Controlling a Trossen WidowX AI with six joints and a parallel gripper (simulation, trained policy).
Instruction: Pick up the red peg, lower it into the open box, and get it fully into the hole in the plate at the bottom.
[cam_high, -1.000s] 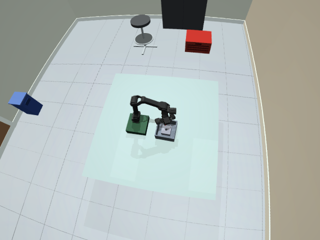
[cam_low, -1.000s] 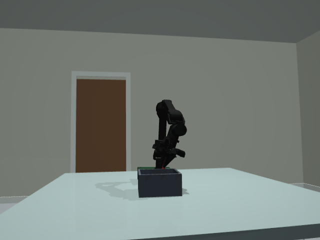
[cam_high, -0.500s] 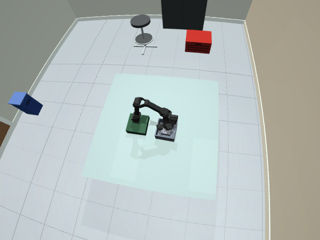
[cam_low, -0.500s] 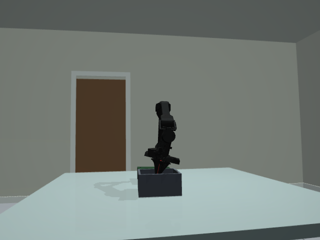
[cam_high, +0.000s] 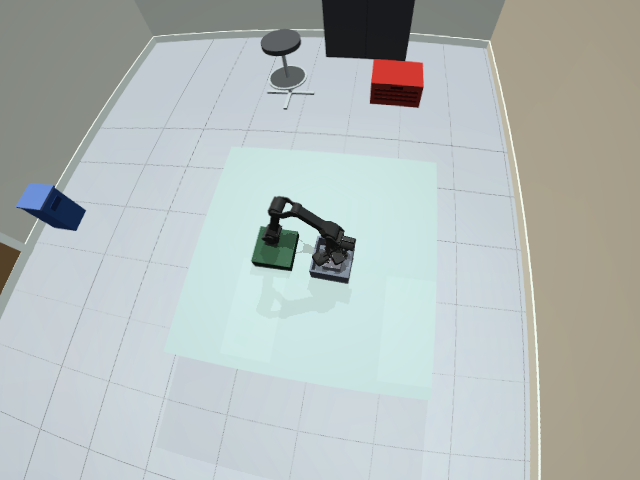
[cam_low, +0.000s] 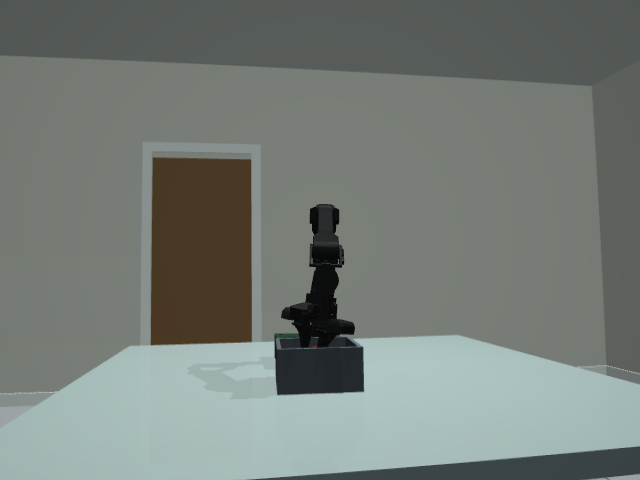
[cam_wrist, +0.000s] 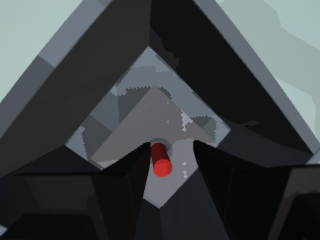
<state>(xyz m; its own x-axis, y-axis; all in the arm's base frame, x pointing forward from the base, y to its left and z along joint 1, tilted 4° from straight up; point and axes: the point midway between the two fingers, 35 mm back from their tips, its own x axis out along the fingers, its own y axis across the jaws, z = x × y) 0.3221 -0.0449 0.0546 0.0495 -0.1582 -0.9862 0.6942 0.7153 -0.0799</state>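
Right now the red peg is 1 cm to the left of my gripper tip and 2 cm below it. Round my gripper tip: grey plate: 1 cm to the left, 2 cm below; dark grey box: 1 cm to the left, 4 cm below.
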